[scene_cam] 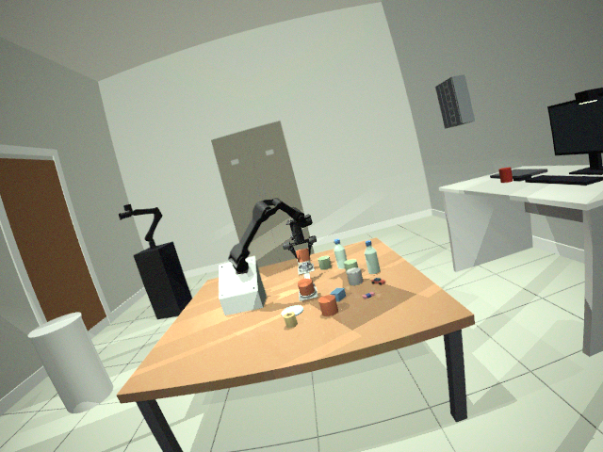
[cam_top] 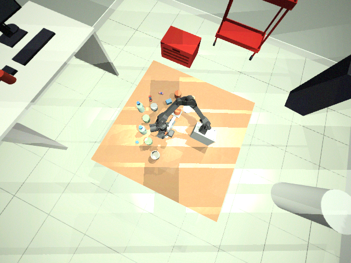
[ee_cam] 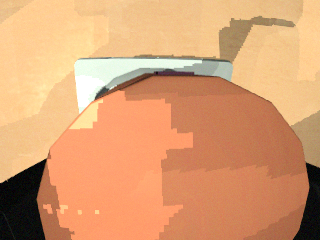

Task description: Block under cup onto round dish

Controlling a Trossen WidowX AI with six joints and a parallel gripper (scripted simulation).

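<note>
My gripper tip is 50 mm above the grey block and 20 mm to the left of it. Also, from my gripper tip: grey cylinder: 250 mm ahead, 180 mm to the right, 100 mm below; blue block: 340 mm to the right, 160 mm ahead, 110 mm below; balance beam: 140 mm to the right, 100 mm below, 10 mm ahead.
</note>
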